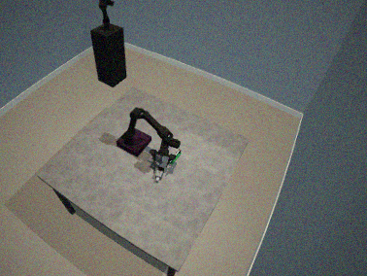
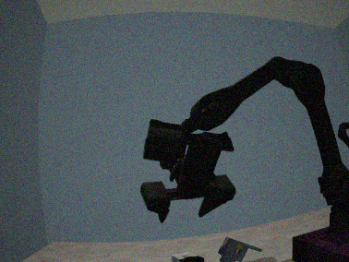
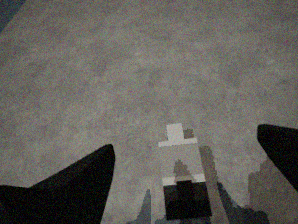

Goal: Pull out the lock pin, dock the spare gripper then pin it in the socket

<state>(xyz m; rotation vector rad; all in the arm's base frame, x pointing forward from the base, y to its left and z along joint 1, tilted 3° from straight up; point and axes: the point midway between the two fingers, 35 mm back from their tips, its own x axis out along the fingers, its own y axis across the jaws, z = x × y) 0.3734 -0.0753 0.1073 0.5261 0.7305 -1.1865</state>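
Right now the spare gripper is 12 cm below my gripper tip and 1 cm to the right of it. Also, from my gripper tip: green bar (21 cm to the left, 13 cm below, 1 cm ahead); then grey socket block (11 cm to the left, 10 cm below, 10 cm behind).
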